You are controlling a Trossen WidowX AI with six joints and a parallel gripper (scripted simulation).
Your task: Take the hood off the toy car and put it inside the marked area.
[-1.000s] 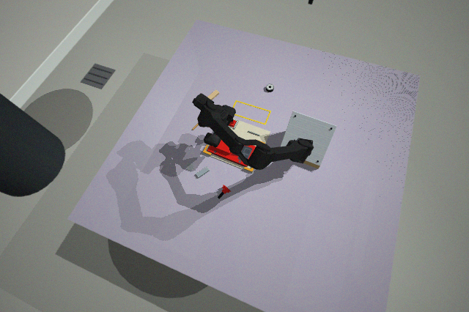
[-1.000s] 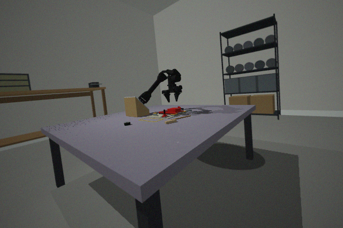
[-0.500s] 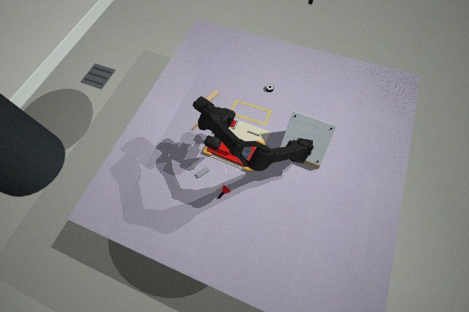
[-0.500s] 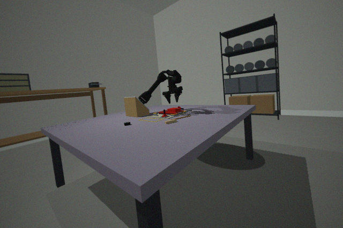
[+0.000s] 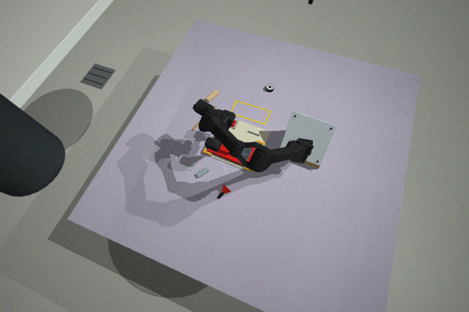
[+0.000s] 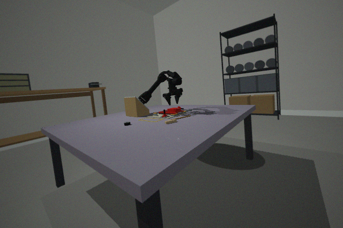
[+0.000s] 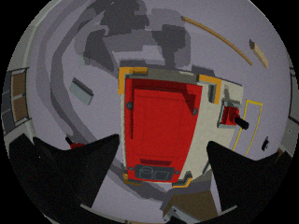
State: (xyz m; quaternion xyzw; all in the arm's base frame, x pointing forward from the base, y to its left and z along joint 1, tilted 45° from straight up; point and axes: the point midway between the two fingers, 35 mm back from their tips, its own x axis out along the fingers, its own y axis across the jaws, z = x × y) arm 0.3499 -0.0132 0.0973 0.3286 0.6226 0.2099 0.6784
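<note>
Right now my gripper tip is 4 cm above the red panel. The rest, counted from my gripper tip: wooden block: 14 cm ahead, 26 cm to the right, 7 cm below; then black wheel: 13 cm behind, 38 cm to the right, 7 cm below; then thin stick: 14 cm ahead, 13 cm to the right, 8 cm below.
</note>
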